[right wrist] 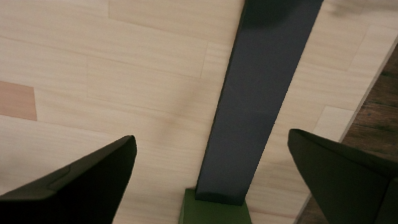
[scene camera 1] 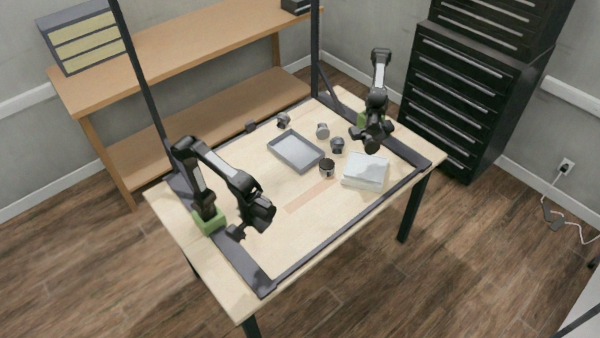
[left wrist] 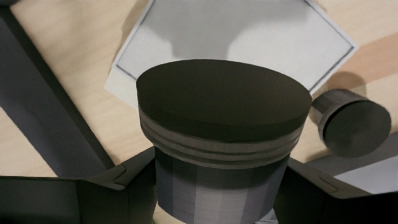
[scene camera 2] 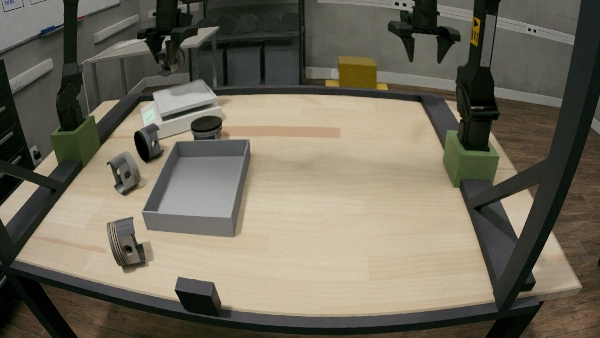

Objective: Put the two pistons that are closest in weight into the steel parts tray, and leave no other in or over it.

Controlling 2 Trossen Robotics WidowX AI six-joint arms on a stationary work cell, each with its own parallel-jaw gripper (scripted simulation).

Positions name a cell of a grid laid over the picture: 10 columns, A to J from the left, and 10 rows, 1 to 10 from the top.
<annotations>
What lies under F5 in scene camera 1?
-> A steel parts tray.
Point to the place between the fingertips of my right gripper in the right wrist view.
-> At F7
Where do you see a white scale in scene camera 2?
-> At C4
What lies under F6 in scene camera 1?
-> A white scale.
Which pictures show my right gripper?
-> The right wrist view, scene camera 1 and scene camera 2 only.
</annotations>
